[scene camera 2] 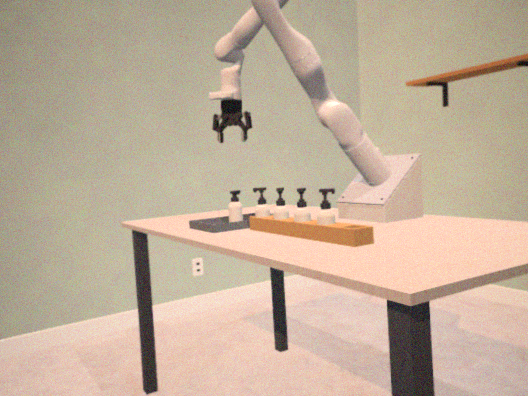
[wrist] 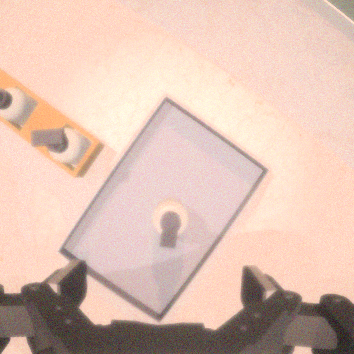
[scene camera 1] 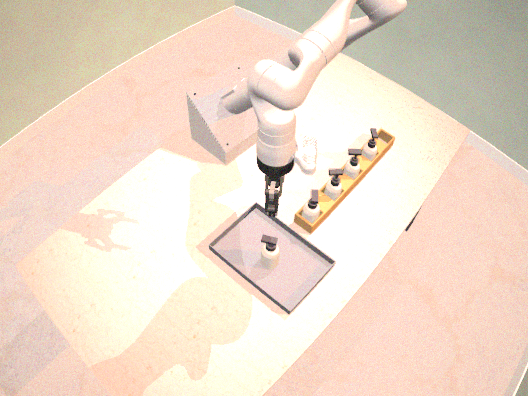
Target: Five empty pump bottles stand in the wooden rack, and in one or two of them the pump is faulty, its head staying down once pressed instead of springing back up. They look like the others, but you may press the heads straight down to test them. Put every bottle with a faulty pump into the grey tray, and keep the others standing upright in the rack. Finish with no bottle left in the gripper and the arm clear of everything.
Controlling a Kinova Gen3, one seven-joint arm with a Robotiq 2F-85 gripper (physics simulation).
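Where they show: gripper, fingertip midpoint: point(scene camera 2: 232, 142) point(wrist: 163, 280) point(scene camera 1: 275, 197); arm's base, origin of the base link: point(scene camera 2: 379, 177) point(scene camera 1: 235, 101).
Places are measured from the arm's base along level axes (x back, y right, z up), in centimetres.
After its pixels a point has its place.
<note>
A white pump bottle point(scene camera 1: 270, 256) {z -6.9, x -34.7, y 41.6 cm} point(scene camera 2: 235, 212) {z -9.5, x -35.5, y 37.7 cm} point(wrist: 171, 212) {z -4.2, x -35.0, y 39.3 cm} stands upright in the grey tray point(scene camera 1: 295, 282) {z -14.4, x -43.1, y 42.0 cm} point(scene camera 2: 210, 225) {z -12.0, x -50.3, y 34.1 cm} point(wrist: 150, 155) {z -14.3, x -41.2, y 33.3 cm}; its dark head sits low, near the collar. Several similar bottles stand upright in the wooden rack point(scene camera 1: 303, 224) {z -12.2, x -37.3, y 25.0 cm} point(scene camera 2: 310, 231) {z -12.1, x -48.3, y -6.4 cm} point(wrist: 47, 117) {z -10.0, x -40.7, y 16.7 cm}: one point(scene camera 1: 311, 211) {z -6.5, x -38.4, y 23.5 cm} point(scene camera 2: 261, 210) {z -7.9, x -39.9, y 20.3 cm} point(wrist: 76, 145) {z -7.1, x -38.4, y 23.9 cm} at the tray end, a second point(scene camera 1: 333, 189) {z -6.8, x -41.0, y 13.0 cm} point(scene camera 2: 281, 212) {z -7.9, x -42.4, y 9.3 cm}, a third point(scene camera 1: 352, 169) {z -6.9, x -43.5, y 2.5 cm} point(scene camera 2: 302, 215) {z -8.2, x -45.0, y -1.1 cm} and another point(scene camera 1: 370, 150) {z -6.7, x -46.3, y -8.3 cm} point(scene camera 2: 326, 216) {z -7.8, x -47.8, y -11.8 cm}. Their heads stand higher above the collars. The rack's far end slot is empty. My gripper point(scene camera 1: 271, 215) point(scene camera 2: 232, 140) {z 15.6, x -33.4, y 39.2 cm} point(wrist: 163, 280) {z 15.6, x -33.4, y 39.2 cm} is open and empty, high above the table and clear of the bottles.
The robot's base block point(scene camera 1: 215, 127) {z -2.4, x 0.3, y 11.7 cm} point(scene camera 2: 400, 195) {z -6.0, x -4.3, y -9.9 cm} stands at the back of the table. The tray lies close to the rack's near end. A wall shelf point(scene camera 2: 470, 72) shows at the right in scene camera 2, away from the arm.
</note>
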